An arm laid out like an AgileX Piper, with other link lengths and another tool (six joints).
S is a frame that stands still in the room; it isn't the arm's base.
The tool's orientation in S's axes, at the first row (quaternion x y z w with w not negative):
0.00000 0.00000 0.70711 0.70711
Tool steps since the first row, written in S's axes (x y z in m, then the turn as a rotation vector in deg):
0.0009 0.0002 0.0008 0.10 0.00 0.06
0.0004 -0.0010 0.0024 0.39 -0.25 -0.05
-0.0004 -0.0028 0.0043 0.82 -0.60 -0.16
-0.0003 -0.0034 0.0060 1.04 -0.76 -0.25
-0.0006 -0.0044 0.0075 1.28 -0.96 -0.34
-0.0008 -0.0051 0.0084 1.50 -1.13 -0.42
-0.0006 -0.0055 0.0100 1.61 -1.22 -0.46
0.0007 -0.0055 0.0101 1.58 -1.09 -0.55
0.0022 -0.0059 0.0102 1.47 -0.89 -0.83
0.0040 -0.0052 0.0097 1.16 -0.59 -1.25
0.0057 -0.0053 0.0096 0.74 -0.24 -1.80
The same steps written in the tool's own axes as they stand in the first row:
0.0002 -0.0009 0.0008 0.00 -0.10 0.06
-0.0010 -0.0004 0.0024 -0.25 -0.39 -0.05
-0.0028 0.0004 0.0043 -0.60 -0.82 -0.16
-0.0034 0.0003 0.0060 -0.76 -1.04 -0.25
-0.0044 0.0006 0.0075 -0.96 -1.28 -0.34
-0.0051 0.0008 0.0084 -1.13 -1.50 -0.42
-0.0055 0.0006 0.0100 -1.22 -1.61 -0.46
-0.0055 -0.0007 0.0101 -1.09 -1.58 -0.55
-0.0059 -0.0022 0.0102 -0.89 -1.47 -0.83
-0.0052 -0.0040 0.0097 -0.59 -1.16 -1.25
-0.0053 -0.0057 0.0096 -0.24 -0.74 -1.80

